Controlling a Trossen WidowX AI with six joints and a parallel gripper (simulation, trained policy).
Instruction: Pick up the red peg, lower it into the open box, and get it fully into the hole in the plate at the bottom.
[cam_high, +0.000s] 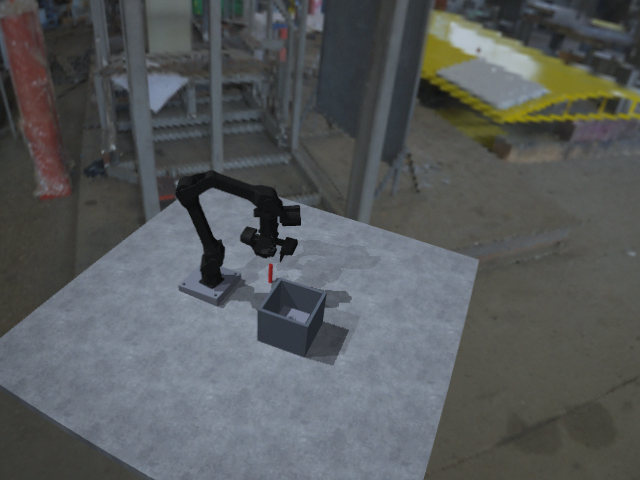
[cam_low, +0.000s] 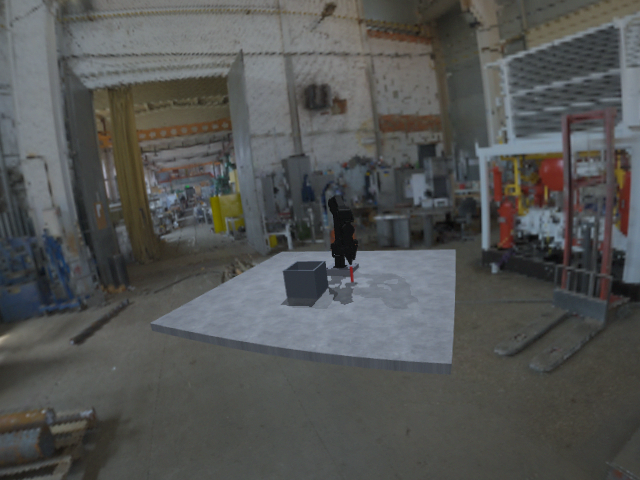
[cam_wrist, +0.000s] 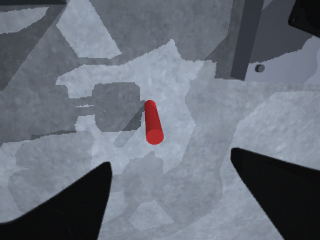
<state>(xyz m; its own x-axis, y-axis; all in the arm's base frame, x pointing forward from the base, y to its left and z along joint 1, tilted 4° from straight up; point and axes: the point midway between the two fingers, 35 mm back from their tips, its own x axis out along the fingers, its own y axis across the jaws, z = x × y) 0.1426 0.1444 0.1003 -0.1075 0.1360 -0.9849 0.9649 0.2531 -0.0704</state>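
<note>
My gripper tip is 6 cm above the red peg, 1 cm to the left of it and 1 cm short of it. The rest, counted from my gripper tip: light grey plate 20 cm ahead, 16 cm to the right, 6 cm below.
</note>
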